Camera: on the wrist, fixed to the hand. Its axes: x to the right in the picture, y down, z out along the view.
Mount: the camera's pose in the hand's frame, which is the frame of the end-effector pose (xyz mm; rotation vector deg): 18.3 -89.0 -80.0 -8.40 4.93 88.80
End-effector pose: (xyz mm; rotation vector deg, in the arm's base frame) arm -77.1 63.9 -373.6 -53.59 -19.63 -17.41
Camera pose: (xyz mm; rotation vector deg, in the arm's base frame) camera -83.6 -53.6 -345.0 -61.87 30.57 60.71
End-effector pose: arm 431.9 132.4 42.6 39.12 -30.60 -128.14
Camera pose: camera 423.6 163.3 -74.2 6.35 -31.09 -43.73
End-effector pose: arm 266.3 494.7 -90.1 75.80 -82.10 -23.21
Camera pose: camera 381.3 482.5 -125.8 -7.38 -105.95 32.36
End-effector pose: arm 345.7 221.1 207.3 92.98 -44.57 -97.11
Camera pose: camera 420.2 262.4 121.3 29.76 -74.08 -28.49
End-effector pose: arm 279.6 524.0 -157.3 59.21 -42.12 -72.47
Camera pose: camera 319.1 524.1 -271.7 9.16 -57.70 4.92
